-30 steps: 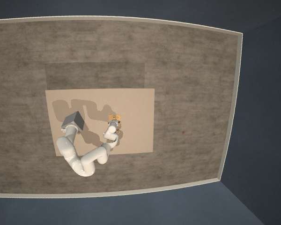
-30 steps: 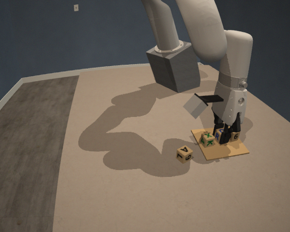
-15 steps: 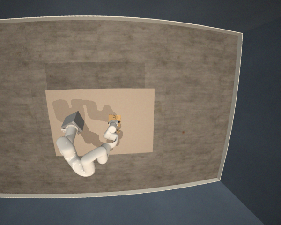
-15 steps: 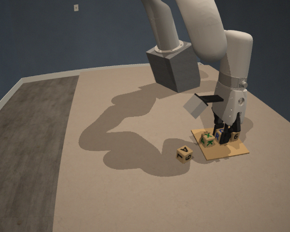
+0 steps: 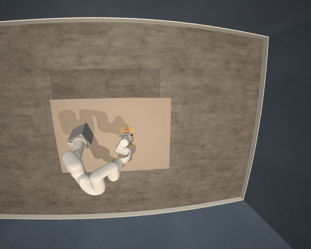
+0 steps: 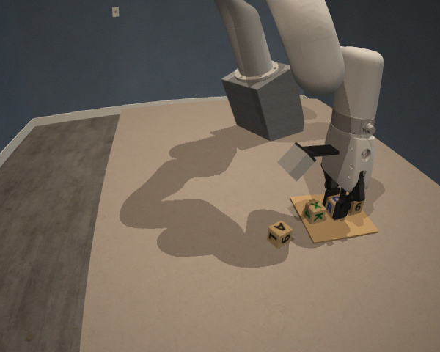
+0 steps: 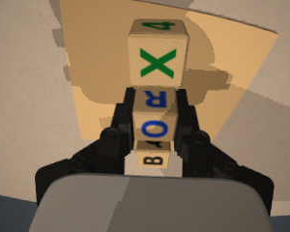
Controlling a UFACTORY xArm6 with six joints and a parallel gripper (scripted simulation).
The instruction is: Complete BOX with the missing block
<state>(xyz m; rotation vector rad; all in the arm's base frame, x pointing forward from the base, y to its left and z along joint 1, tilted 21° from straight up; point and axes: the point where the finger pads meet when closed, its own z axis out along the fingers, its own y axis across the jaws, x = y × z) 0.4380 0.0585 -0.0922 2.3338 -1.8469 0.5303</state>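
Now: the orange mat 30 mm below my hand.
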